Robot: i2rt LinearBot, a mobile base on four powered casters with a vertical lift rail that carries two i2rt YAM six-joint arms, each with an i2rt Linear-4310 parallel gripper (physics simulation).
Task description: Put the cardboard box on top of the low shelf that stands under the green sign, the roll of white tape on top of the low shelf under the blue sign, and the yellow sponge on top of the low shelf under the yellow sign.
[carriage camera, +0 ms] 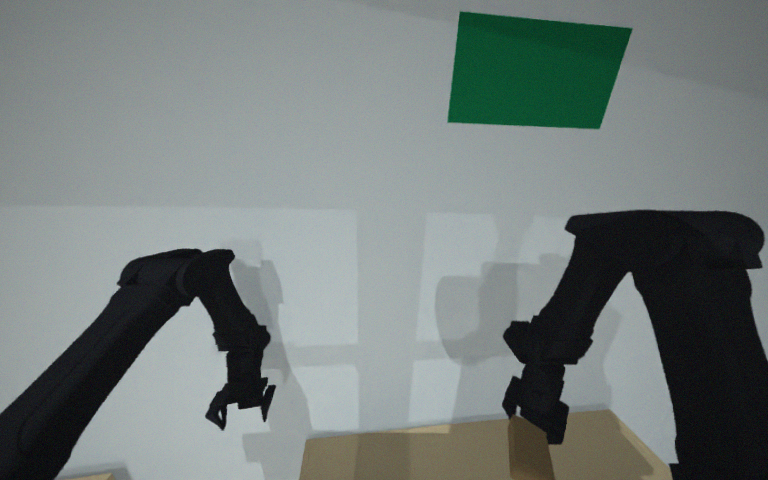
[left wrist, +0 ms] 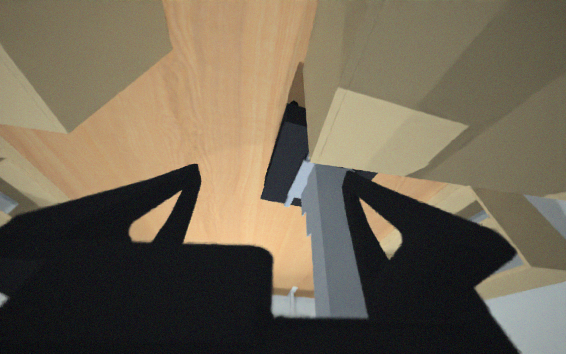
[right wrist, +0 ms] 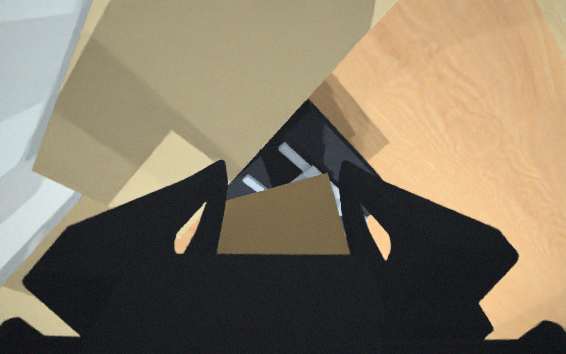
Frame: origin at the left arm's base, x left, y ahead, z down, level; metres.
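Where they show: left gripper, between the fingertips: (carriage camera: 245,424) (left wrist: 273,175); right gripper, between the fingertips: (right wrist: 283,170).
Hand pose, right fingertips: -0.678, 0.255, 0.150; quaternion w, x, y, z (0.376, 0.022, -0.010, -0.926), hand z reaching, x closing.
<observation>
After its pixels a point has its place, as x, y, z.
The brown cardboard box (carriage camera: 530,452) @(-0.635, 0.194, 0.104) (right wrist: 282,220) @(-0.669, 0.248, 0.127) is between the fingers of my right gripper (carriage camera: 529,424) @(-0.678, 0.255, 0.151) (right wrist: 283,170) @(-0.678, 0.255, 0.151), which is shut on it. In the carriage camera they are in front of or over the low shelf (carriage camera: 385,455) @(-0.379, 0.415, 0.537) (left wrist: 430,45) @(-0.222, 0.391, 0.537) (right wrist: 240,55) @(-0.619, 0.286, 0.537), whose tan top shows at the bottom; the height between box and top is hard to tell. The green sign (carriage camera: 538,73) @(-0.700, 0.543, -0.609) is on the wall above this shelf. My left gripper (carriage camera: 240,416) @(-0.001, 0.334, 0.250) (left wrist: 273,175) @(-0.001, 0.334, 0.250) is open and empty, left of the shelf. The tape, the sponge and the blue and yellow signs do not show.
Another tan surface shows at the bottom left of the carriage camera (carriage camera: 93,477) @(0.517, 0.375, 0.538) and at the upper left of the left wrist view. The grey lift column (left wrist: 335,245) @(-0.308, -0.149, 0.445) and dark base (left wrist: 287,155) @(-0.140, -0.165, 0.848) (right wrist: 345,150) @(-0.577, -0.198, 0.848) stand on the wooden floor (left wrist: 225,100) @(0.204, -0.152, 1.148) (right wrist: 475,125) @(-1.042, -0.713, 1.148) close to the low shelf's edge.
</observation>
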